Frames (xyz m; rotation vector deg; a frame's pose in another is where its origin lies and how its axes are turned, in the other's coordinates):
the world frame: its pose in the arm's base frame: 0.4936 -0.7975 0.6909 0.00 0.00 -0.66
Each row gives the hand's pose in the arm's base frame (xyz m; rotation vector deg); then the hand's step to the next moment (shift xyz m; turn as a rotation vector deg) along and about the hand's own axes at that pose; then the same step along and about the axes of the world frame.
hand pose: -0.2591 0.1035 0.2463 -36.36 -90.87 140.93
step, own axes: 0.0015 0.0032 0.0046 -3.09 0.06 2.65
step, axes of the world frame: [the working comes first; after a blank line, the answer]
step, axes of the arm's base frame: -0.0030 -0.0047 -0.0016 1.66 -3.30 1.71

-0.0029 -0.0047 -0.0016 1.70 -3.28 1.71
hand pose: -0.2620 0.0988 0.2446 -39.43 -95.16 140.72
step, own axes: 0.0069 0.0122 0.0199 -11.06 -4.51 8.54
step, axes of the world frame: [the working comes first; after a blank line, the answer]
step, axes of the arm's base frame: -0.0124 -0.0197 -0.0071 5.56 -9.10 10.09

-0.0122 -0.0198 -0.0071 5.66 -9.03 10.09
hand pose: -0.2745 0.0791 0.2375 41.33 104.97 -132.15
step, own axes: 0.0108 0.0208 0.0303 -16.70 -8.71 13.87
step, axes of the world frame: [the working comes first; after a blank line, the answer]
step, axes of the arm's base frame: -0.0108 -0.0319 -0.0183 7.41 -14.15 17.09

-0.0104 -0.0320 -0.0183 7.57 -14.06 17.09
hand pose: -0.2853 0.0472 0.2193 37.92 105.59 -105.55
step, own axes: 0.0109 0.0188 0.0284 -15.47 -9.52 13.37
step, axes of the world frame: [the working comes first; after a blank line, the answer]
step, axes of the arm's base frame: 0.0025 -0.0283 -0.0217 5.95 -13.62 16.96

0.0029 -0.0283 -0.0217 6.11 -13.55 16.96
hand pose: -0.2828 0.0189 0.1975 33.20 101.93 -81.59
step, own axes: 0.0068 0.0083 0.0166 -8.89 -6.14 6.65
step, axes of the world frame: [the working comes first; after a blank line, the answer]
step, axes of the arm's base frame: 0.0068 -0.0144 -0.0117 2.63 -7.02 10.23

0.0070 -0.0143 -0.0117 2.71 -6.99 10.23
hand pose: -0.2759 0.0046 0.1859 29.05 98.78 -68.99
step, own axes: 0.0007 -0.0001 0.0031 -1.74 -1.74 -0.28
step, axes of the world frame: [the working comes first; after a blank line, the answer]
step, axes of the arm's base frame: 0.0010 -0.0029 -0.0008 -0.62 -0.21 2.39

0.0010 -0.0029 -0.0008 -0.61 -0.21 2.39
